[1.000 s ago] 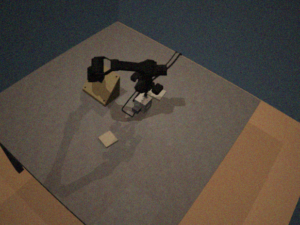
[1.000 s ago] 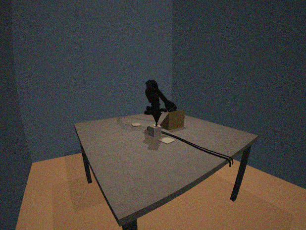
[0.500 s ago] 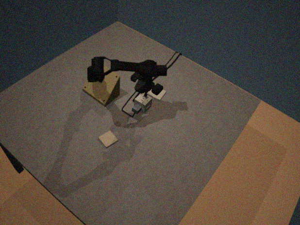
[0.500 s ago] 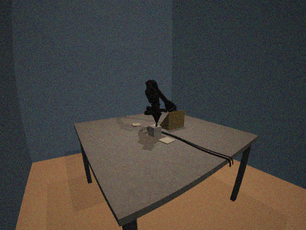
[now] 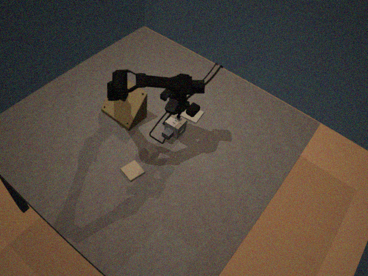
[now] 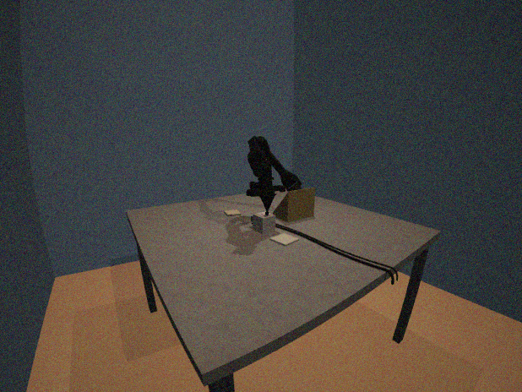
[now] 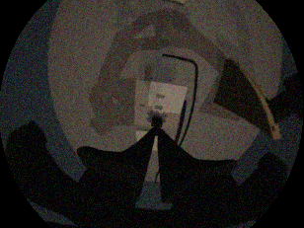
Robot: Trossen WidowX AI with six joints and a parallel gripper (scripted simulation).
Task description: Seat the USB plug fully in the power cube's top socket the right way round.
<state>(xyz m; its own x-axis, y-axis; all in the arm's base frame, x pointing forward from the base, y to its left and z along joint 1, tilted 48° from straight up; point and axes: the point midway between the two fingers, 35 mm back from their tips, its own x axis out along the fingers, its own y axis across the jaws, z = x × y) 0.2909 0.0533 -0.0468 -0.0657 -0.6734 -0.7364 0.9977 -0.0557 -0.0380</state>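
My gripper tip is now 20 mm above the USB plug. Also, from my gripper tip: flat white pad 130 mm to the left, 100 mm below.
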